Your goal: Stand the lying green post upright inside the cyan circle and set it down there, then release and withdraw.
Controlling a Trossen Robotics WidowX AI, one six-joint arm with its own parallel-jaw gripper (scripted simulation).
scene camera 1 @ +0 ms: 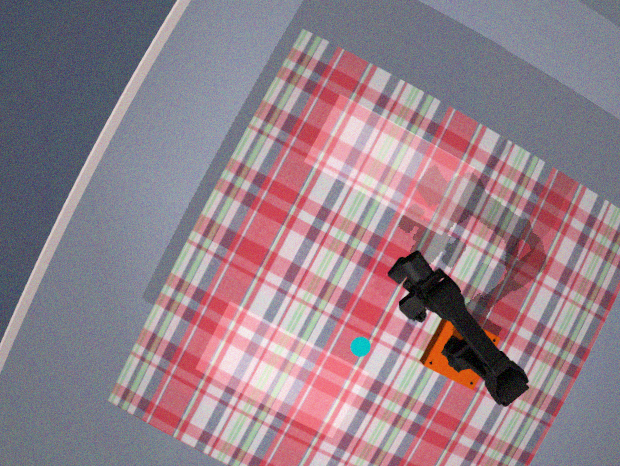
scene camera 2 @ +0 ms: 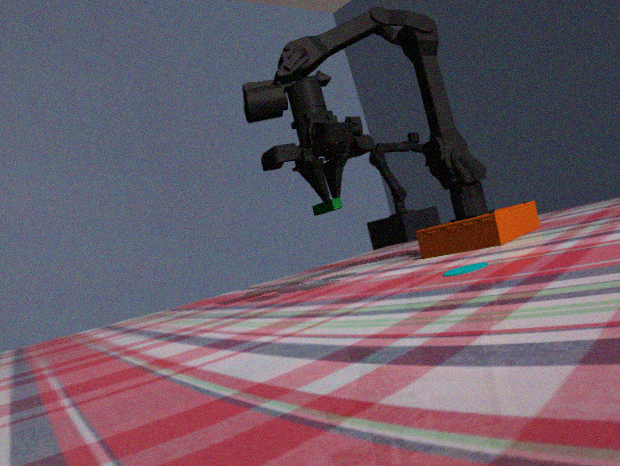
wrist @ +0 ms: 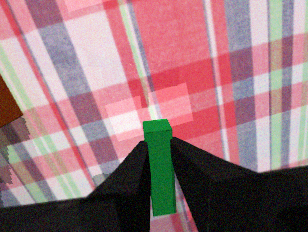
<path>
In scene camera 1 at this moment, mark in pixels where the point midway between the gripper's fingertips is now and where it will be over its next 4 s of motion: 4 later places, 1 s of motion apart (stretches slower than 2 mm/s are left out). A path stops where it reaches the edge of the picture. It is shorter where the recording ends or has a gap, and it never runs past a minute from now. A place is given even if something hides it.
My gripper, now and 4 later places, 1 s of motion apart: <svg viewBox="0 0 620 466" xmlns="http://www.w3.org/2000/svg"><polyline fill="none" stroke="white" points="415,284 391,304 372,334 364,359 356,359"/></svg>
</path>
